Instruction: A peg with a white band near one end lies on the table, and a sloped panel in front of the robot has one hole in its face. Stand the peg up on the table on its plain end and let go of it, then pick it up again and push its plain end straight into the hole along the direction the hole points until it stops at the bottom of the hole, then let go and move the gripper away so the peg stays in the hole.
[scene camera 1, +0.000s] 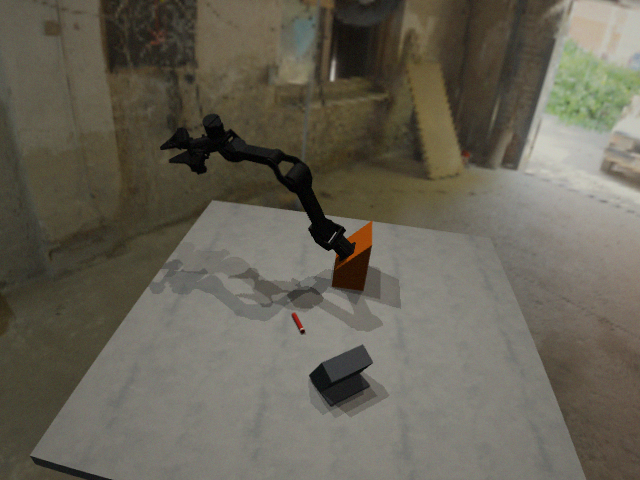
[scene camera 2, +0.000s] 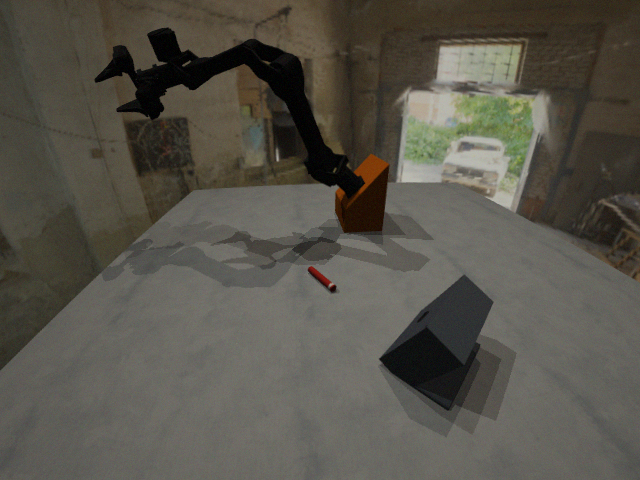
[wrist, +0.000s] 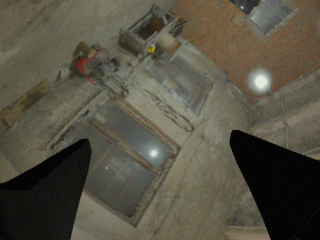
Scene:
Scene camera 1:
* my gripper: 164, 154
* dark grey sloped panel: 351, 363

